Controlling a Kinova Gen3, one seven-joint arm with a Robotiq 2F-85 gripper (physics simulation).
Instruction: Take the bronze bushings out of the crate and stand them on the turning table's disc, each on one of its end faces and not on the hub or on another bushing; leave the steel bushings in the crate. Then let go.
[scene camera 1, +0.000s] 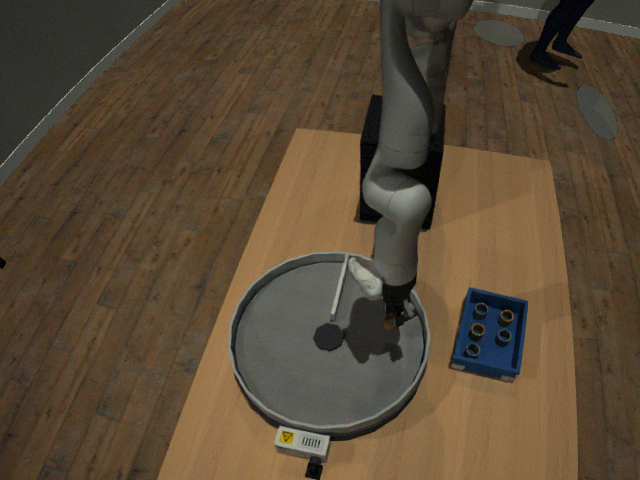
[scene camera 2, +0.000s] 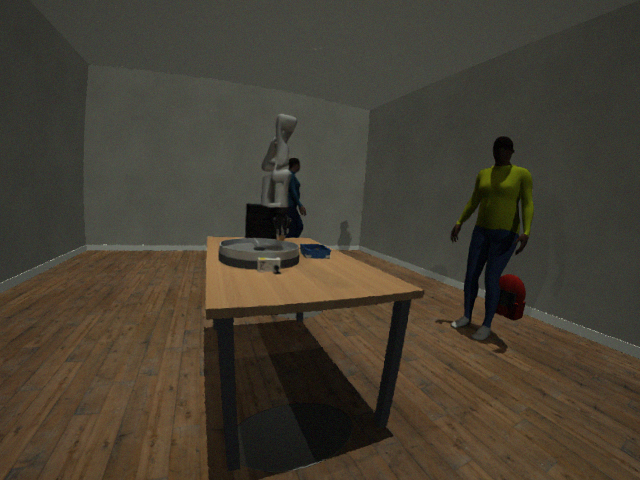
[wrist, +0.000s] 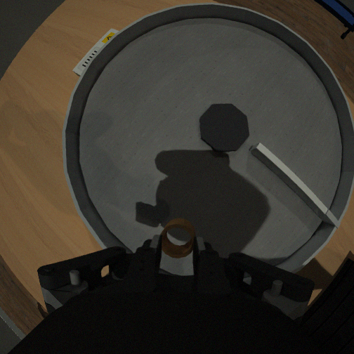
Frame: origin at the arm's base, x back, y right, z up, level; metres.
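Where they show: gripper, between the fingertips: (scene camera 1: 394, 318) (scene camera 2: 282, 236).
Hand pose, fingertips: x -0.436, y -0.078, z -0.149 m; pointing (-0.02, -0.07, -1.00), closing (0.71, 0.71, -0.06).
Observation:
Things, the pixels of their top centre, and the offset from my fingertips. "pt": a spot on its surface instead.
- bronze bushing, centre of its top: (scene camera 1: 392, 318) (scene camera 2: 281, 235) dy +0.003, dx -0.004, dz +0.002 m
- turning table's grey disc, centre of its top: (scene camera 1: 328, 336) (scene camera 2: 259, 247) dy +0.122, dx -0.055, dz -0.060 m
- dark hub, centre of its top: (scene camera 1: 328, 336) dy +0.122, dx -0.055, dz -0.060 m
- blue crate, centre of its top: (scene camera 1: 493, 328) (scene camera 2: 314, 246) dy -0.210, dx +0.090, dz -0.071 m
- pale bar, a spot on its surface: (scene camera 1: 338, 291) pt dy +0.140, dx +0.045, dz -0.040 m
- white box, a spot on its surface: (scene camera 1: 302, 443) (scene camera 2: 269, 258) pt dy +0.078, dx -0.290, dz -0.063 m
My gripper (scene camera 1: 391, 320) (scene camera 2: 281, 235) (wrist: 177, 245) is shut on a bronze bushing (scene camera 1: 389, 324) (scene camera 2: 280, 238) (wrist: 177, 251), which hangs upright above the right part of the turning table's grey disc (scene camera 1: 299, 377) (wrist: 135, 90) in scene camera 1. The dark hub (scene camera 1: 328, 336) (wrist: 224, 127) is at the disc's middle. The blue crate (scene camera 1: 523, 335) (scene camera 2: 316, 252) stands right of the turning table. In it stand two bronze bushings, one at the back right (scene camera 1: 506, 323) and one at the middle left (scene camera 1: 476, 337), and three steel bushings. No bushing shows standing on the disc.
A raised wall (scene camera 1: 237, 315) (wrist: 72, 150) rings the disc. A pale bar (scene camera 1: 338, 291) (wrist: 295, 180) reaches from this wall toward the hub. A white box (scene camera 1: 302, 443) (scene camera 2: 269, 264) (wrist: 95, 51) with a yellow label sits by the turning table. Two people stand away from the table.

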